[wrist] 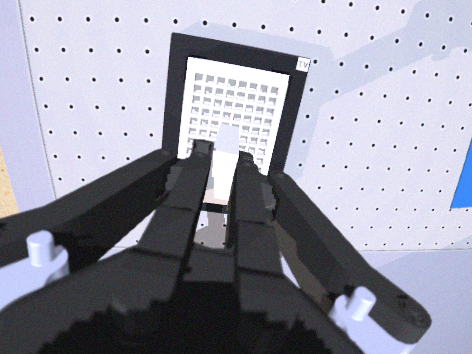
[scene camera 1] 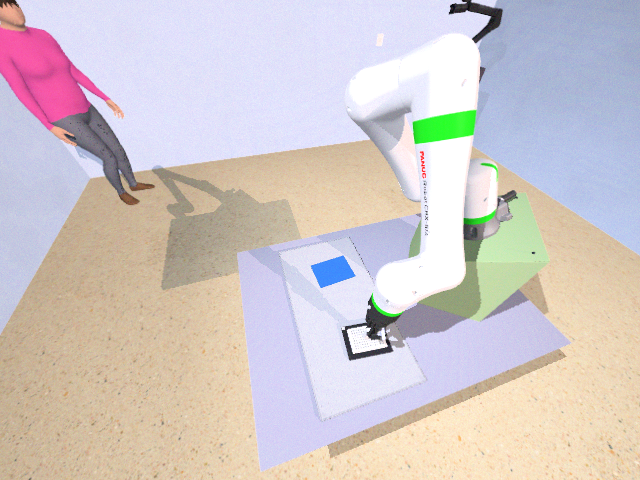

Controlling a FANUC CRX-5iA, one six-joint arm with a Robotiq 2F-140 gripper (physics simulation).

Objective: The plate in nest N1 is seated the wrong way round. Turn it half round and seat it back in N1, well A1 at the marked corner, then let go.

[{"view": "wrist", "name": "gripper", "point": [226, 142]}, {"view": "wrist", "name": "white well plate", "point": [216, 93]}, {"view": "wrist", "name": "black nest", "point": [219, 51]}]
